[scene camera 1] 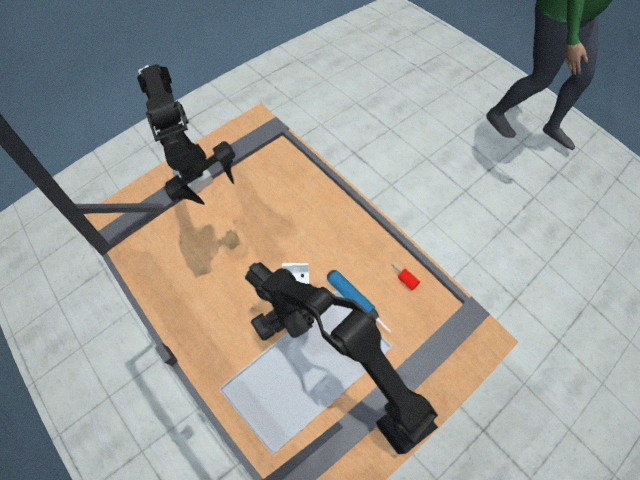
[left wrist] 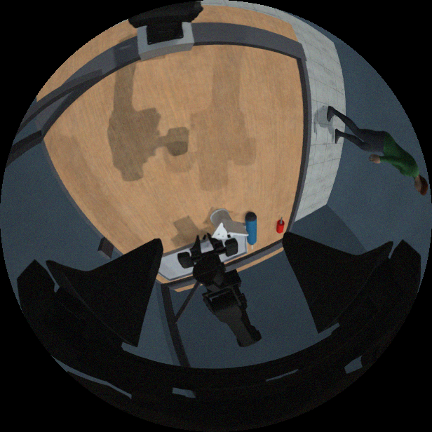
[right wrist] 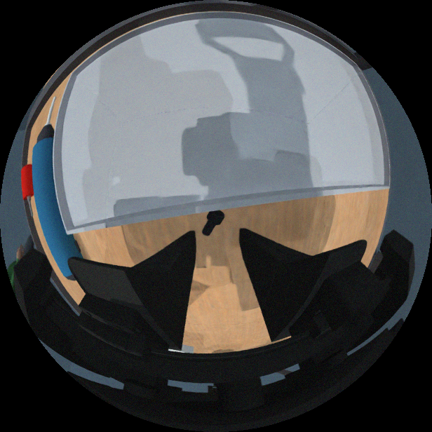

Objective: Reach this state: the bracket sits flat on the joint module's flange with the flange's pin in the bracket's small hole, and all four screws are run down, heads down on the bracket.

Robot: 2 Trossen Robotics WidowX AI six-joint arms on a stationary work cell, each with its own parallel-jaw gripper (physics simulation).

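Places are measured from the left arm's base along level axes (x back, y up, z left), in centimetres.
Pixels of known places: left gripper, fingertip midpoint: (scene camera 1: 218, 193); right arm's base, origin of the base link: (scene camera 1: 409, 423).
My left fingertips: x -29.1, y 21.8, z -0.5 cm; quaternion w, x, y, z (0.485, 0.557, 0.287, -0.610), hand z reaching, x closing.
Observation:
Behind a point stands the place of what it marks.
The white bracket (scene camera 1: 295, 269) @[y 4.1, x -50.6, z 7.0 cm] (left wrist: 220, 231) is partly hidden by the right arm in the scene view; its dark spots could be holes or screw heads. The grey round part (left wrist: 218, 215) beside it looks like the joint module; whether the bracket sits flat or on the pin cannot be told. One black screw (right wrist: 213, 221) shows near the tray's edge, just beyond the right fingertips. My right gripper (right wrist: 217, 235) is partly open and empty, its fingers pointing toward the screw. My left gripper (scene camera 1: 218, 193) @[y 21.8, x -29.1, z -0.5 cm] is wide open and empty, high over the table's far end from the bracket.
A grey-white tray (scene camera 1: 253, 397) @[y -3.9, x -70.9, z -21.3 cm] (right wrist: 345, 150) lies beside the module. A blue screwdriver (scene camera 1: 351, 290) @[y -0.2, x -63.2, z 16.7 cm] (left wrist: 251, 228) (right wrist: 45, 185) lies close to the bracket and tray. A red-handled screwdriver (scene camera 1: 408, 279) @[y -1.1, x -70.2, z 32.0 cm] (left wrist: 280, 226) (right wrist: 27, 181) lies near the table's side rail. A person (scene camera 1: 560, 56) stands off the table.

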